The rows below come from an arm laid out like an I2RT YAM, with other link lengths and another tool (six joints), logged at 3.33 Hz.
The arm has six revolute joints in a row. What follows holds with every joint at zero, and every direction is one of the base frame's. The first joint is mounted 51 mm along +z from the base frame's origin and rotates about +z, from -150 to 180 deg. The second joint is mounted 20.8 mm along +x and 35.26 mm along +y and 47.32 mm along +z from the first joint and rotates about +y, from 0 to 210 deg. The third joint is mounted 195.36 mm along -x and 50.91 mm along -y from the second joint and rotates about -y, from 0 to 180 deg. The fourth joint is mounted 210.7 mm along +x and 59.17 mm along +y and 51.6 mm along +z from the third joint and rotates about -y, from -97 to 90 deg. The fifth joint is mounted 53.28 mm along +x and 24.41 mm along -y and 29.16 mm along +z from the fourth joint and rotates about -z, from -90 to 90 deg. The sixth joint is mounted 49.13 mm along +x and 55.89 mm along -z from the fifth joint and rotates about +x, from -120 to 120 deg. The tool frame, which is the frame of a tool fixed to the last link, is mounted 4 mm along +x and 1 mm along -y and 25 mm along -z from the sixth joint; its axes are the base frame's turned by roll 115, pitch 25.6 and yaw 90 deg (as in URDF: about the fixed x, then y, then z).
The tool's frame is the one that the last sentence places.
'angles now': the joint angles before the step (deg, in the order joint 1, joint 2, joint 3, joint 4, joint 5, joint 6). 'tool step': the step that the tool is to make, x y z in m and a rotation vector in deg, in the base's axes. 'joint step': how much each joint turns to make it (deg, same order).
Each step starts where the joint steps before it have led.
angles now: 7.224, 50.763, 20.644, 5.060, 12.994, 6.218
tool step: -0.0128, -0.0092, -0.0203, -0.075, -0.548, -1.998
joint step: -2.741, -4.597, -7.564, 3.601, -0.620, -0.440
